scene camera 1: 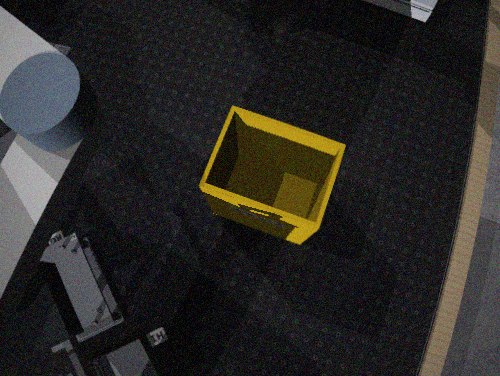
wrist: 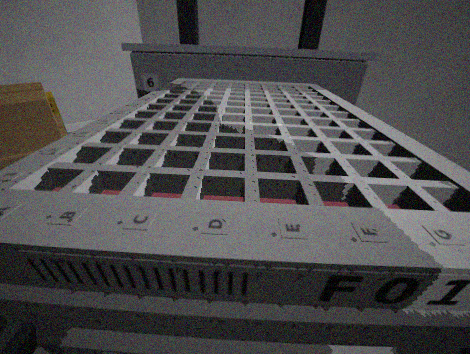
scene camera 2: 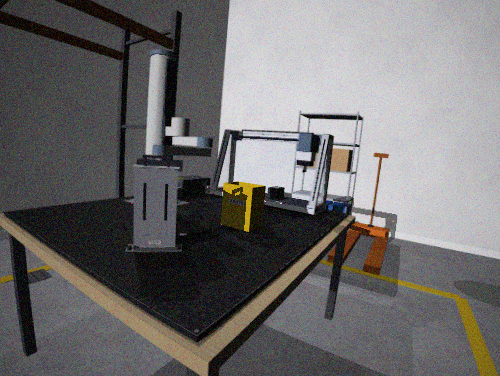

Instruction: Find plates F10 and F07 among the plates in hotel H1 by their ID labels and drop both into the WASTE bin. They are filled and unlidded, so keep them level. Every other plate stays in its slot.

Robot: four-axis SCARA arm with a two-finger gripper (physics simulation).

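Places are measured from the arm's base along level axes (x up, y ahead, z left), in centimetres.
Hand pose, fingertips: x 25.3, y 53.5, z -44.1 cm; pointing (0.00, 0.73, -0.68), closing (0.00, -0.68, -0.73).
Things, the pixels of their centre, and the offset from my fingertips.
- Hotel H1, body centre: (wrist: 239, 233) (scene camera 2: 156, 200) dy +1.5, dx -8.0, dz -1.5 cm
- yellow WASTE bin, body centre: (scene camera 1: 270, 183) (scene camera 2: 243, 205) dy +11.1, dx -14.0, dz +41.5 cm
- H1 tag, body centre: (scene camera 1: 157, 336) dy +1.2, dx -24.0, dz +12.3 cm
In the wrist view, plate F01 (wrist: 220, 255) fills the middle, seen very close and from slightly above. It is a grey grid plate with its ID on the front edge and red low in its near wells. Plates F10 and F07 do not show; F01 covers what lies beneath it. Hotel H1 (scene camera 2: 155, 212) (wrist: 250, 67) is a grey tower, seen from behind in scene camera 2, with a "6" tag beside its top slot. The yellow WASTE bin (scene camera 1: 290, 131) (scene camera 2: 255, 207) stands upright beside it. My gripper is open and empty; its fingers are hidden.
The white arm (scene camera 2: 187, 141) reaches out behind the hotel, its blue-grey joint cap (scene camera 1: 40, 92) at upper left. A grey stand (scene camera 1: 85, 285) is at lower left, near the H1 tag (scene camera 1: 156, 336). A gantry frame (scene camera 2: 270, 134) stands beyond the bin. A tan box shape (wrist: 30, 120) is at the left.
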